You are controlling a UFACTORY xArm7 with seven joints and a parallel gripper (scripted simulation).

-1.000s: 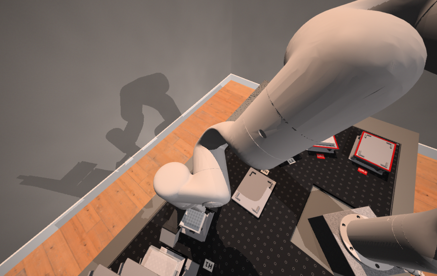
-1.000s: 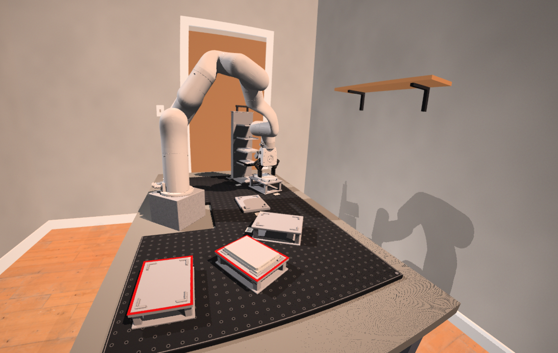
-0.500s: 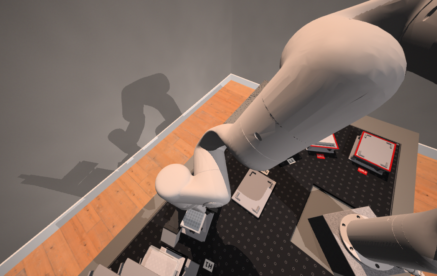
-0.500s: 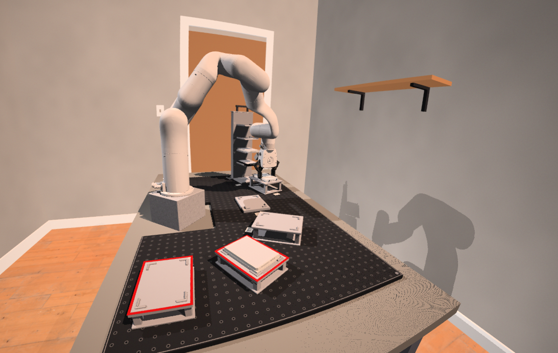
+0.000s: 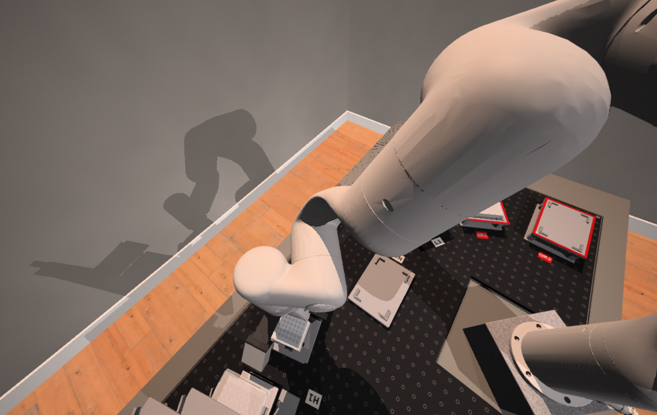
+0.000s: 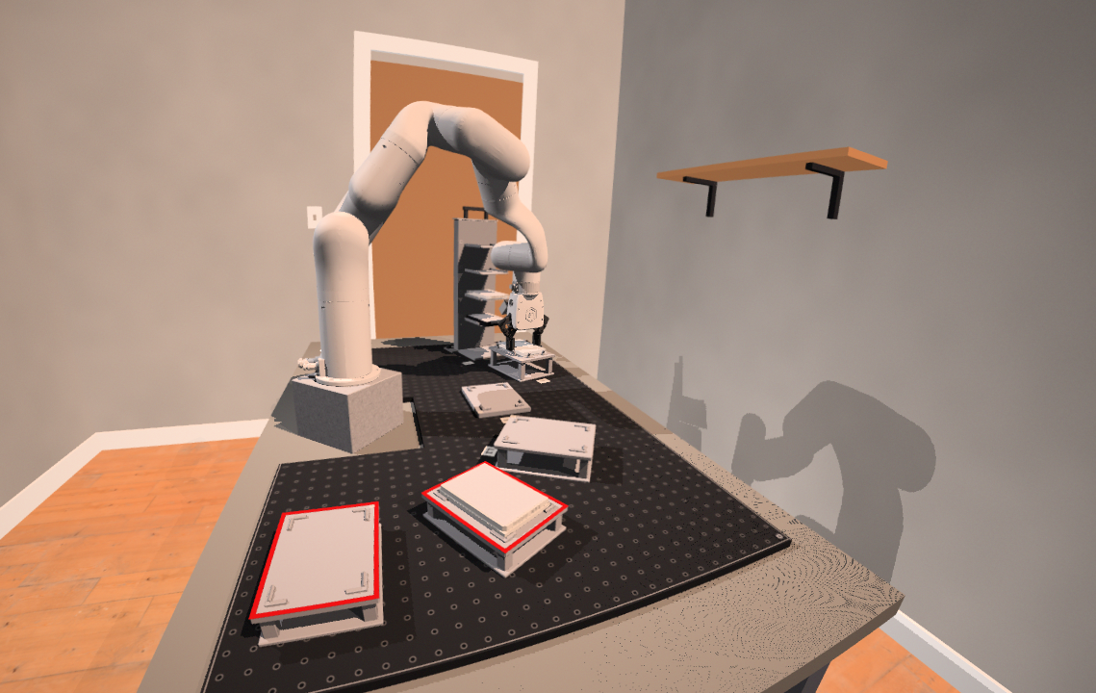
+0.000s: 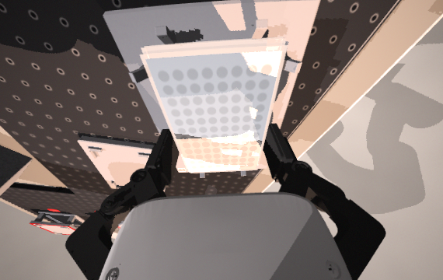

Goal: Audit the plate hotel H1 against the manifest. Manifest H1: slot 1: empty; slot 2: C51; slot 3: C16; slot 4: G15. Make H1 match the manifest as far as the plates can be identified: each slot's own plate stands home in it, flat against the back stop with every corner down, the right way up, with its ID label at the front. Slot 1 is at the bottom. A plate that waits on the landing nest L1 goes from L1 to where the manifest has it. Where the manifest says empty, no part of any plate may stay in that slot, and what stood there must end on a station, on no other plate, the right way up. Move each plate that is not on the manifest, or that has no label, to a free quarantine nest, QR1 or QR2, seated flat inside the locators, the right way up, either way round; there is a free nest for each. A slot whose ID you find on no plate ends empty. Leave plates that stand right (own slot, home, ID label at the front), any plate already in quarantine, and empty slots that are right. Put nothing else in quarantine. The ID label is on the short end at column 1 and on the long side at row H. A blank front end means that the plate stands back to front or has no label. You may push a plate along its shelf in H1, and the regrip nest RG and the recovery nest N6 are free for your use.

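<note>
Right now my hand is 10 mm to the right of the regrip nest RG and 20 mm above it. Round my hand: H1 tag: 140 mm behind, 110 mm to the left, 80 mm below; then RG label: 30 mm ahead, 90 mm to the right, 80 mm below; then dark plate: 60 mm behind, 190 mm to the left, 40 mm above.
</note>
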